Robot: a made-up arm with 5 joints.
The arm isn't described. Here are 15 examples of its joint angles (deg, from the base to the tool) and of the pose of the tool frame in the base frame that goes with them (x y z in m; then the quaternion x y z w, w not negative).
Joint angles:
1: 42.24 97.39 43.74 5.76 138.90
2: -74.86 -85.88 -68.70 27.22 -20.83
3: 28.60 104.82 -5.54 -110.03 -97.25
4: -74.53 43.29 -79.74 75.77 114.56
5: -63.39 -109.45 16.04 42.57 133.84
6: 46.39 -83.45 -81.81 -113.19 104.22
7: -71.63 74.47 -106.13 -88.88 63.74
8: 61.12 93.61 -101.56 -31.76 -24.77
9: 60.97 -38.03 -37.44 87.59 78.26
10: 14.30 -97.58 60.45 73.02 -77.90
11: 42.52 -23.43 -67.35 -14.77 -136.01
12: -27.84 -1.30 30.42 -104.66 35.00
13: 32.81 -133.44 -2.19 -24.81 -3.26
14: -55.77 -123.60 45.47 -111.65 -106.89
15: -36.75 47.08 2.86 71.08 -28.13
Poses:
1: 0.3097 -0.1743 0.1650 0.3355 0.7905 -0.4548 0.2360
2: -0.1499 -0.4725 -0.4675 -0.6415 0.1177 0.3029 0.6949
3: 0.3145 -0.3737 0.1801 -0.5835 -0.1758 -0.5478 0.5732
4: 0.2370 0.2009 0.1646 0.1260 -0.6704 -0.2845 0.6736
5: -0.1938 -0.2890 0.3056 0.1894 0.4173 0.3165 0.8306
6: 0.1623 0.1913 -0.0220 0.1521 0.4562 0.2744 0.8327
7: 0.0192 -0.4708 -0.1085 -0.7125 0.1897 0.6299 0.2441
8: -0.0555 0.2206 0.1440 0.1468 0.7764 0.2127 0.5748
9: 0.3569 -0.6130 -0.3059 -0.3348 0.0665 -0.9322 0.1207
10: 0.7506 -0.2840 0.4747 0.6219 0.3107 -0.2243 0.6829
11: 0.4474 -0.5927 -0.0858 0.9111 0.1127 -0.3598 0.1665
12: -0.3844 -0.0975 0.0604 0.1918 -0.9358 0.2881 0.0677
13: 0.8226 -0.4388 0.0978 -0.9229 -0.2465 0.2430 0.1686
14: 0.0496 -0.1528 0.1418 -0.1193 -0.8179 0.3435 0.4458
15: -0.5173 0.1622 0.1213 -0.0314 0.3043 0.4483 0.8399
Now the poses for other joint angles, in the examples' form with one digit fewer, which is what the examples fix.
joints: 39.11 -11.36 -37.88 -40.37 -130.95
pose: 0.417 -0.602 0.114 0.709 -0.089 -0.494 0.495
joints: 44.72 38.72 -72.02 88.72 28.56
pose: -0.218 -0.010 -0.217 0.081 -0.279 0.560 0.776
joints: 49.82 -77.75 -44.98 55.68 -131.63
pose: 0.798 -0.067 0.055 -0.600 -0.762 -0.226 0.093
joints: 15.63 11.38 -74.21 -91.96 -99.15
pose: 0.007 -0.480 0.225 0.104 -0.572 -0.808 0.093
